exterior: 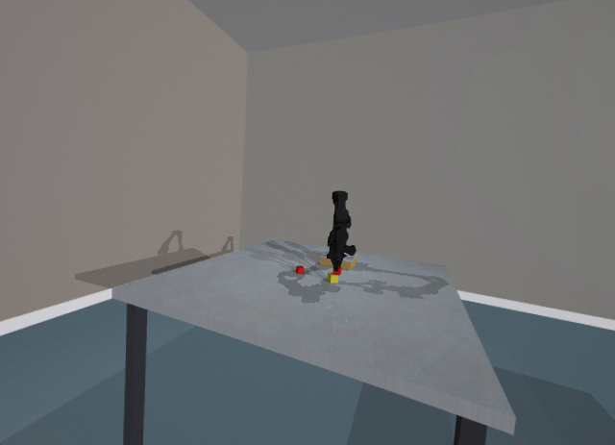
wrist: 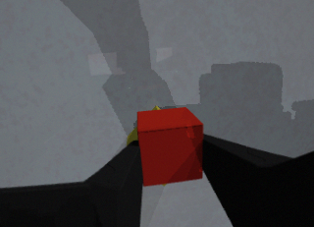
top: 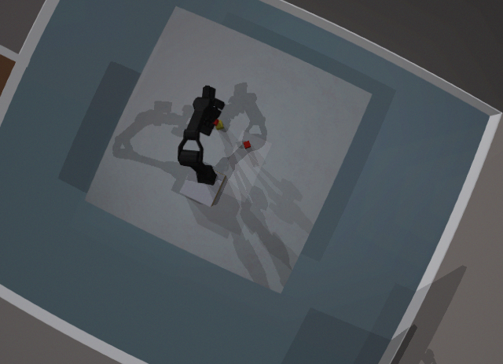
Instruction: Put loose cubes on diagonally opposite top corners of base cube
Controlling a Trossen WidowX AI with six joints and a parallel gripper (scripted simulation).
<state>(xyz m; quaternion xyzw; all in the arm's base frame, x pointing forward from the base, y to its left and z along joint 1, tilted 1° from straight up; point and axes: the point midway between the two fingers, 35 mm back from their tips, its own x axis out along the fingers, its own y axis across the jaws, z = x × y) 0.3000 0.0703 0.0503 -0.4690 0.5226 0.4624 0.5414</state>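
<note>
The yellow base cube lies 4 cm below my gripper tip and 2 cm to the right of it.
</note>
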